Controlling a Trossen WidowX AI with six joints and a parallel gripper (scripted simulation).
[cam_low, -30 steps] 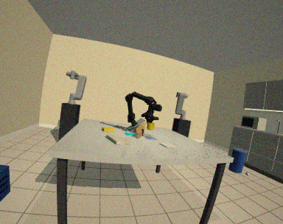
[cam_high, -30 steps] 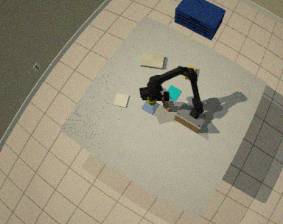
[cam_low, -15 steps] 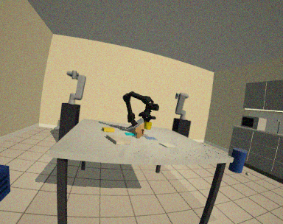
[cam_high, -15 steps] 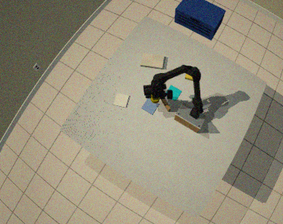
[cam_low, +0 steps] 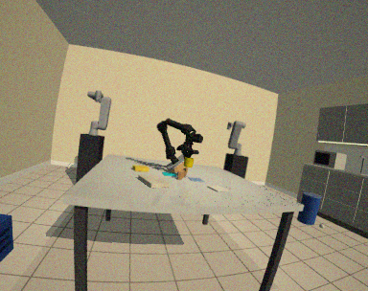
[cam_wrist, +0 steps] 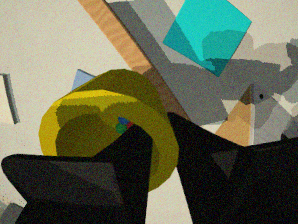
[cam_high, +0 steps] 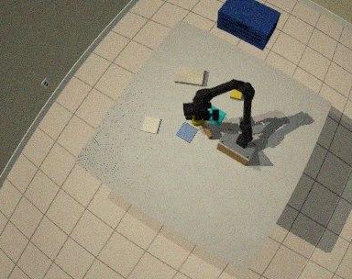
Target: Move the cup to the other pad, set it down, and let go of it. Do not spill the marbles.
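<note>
Now: the teal block 3 cm behind my gripper tip, 11 cm to the right of it and 13 cm below it. The rest, counted from my gripper tip: yellow cup (2 cm ahead, 2 cm to the left); wooden bar (1 cm ahead, 1 cm to the right, 10 cm below); cream pad (26 cm ahead, 18 cm to the left, 11 cm below).
</note>
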